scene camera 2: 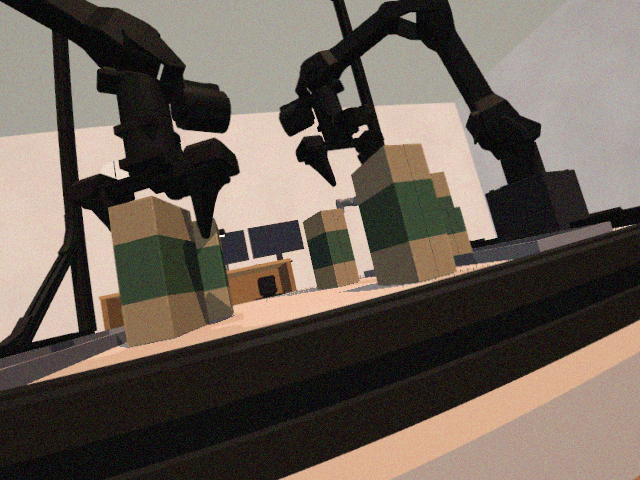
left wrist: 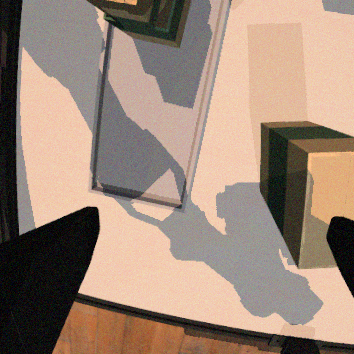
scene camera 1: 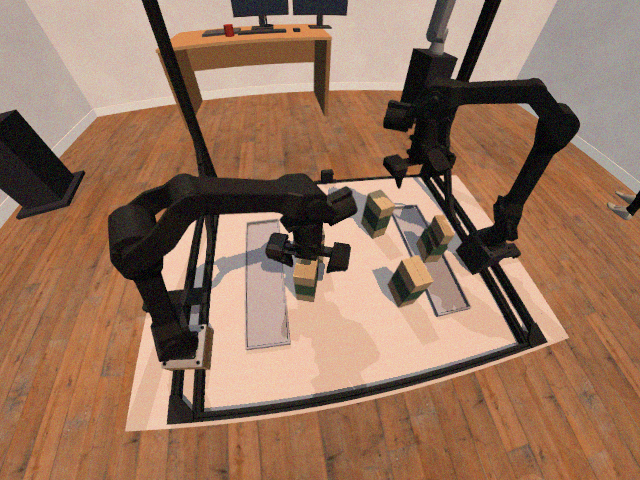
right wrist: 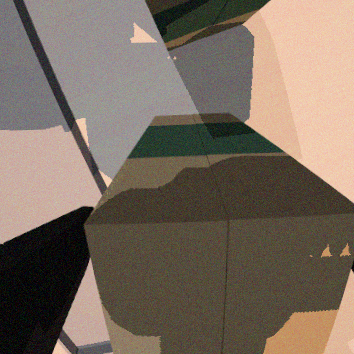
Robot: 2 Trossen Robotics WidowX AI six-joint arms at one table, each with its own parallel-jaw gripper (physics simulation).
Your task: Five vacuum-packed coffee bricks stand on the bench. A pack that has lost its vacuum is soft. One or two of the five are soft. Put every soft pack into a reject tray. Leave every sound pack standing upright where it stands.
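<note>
My right gripper is open, its fingers either side of the top of the front-left pack. A second pack stands behind it, mostly hidden in scene camera 1. The front-right pack stands upright left of the right tray. Another pack stands in that tray, its sections looking offset. My left gripper is open and empty above, near the back-middle pack, which is upright.
The left tray lies beside the front-left pack. Black frame rails edge the bench, with dark posts at the back corners. A desk with two monitors stands behind the bench.
</note>
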